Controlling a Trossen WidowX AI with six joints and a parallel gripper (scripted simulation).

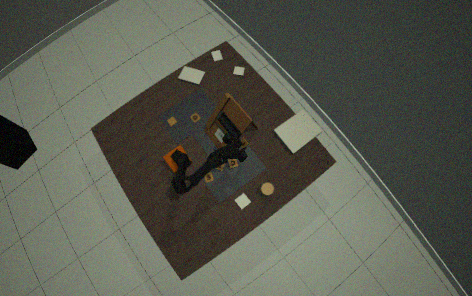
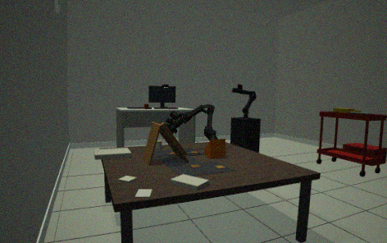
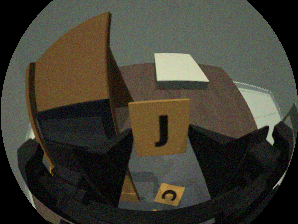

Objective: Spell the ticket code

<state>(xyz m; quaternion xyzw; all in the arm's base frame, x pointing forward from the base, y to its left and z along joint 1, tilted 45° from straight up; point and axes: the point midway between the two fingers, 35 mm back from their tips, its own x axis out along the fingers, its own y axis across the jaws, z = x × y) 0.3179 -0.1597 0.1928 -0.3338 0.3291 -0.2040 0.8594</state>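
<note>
The white ticket lies 17 cm to the left of my gripper tip, 9 cm below it and 4 cm behind it. From my gripper tip the other things lie so: tan letter tile: right at my gripper tip; white slab: 37 cm ahead, 17 cm to the right, 15 cm below; white pad: 70 cm to the left, 16 cm below, 16 cm ahead.
</note>
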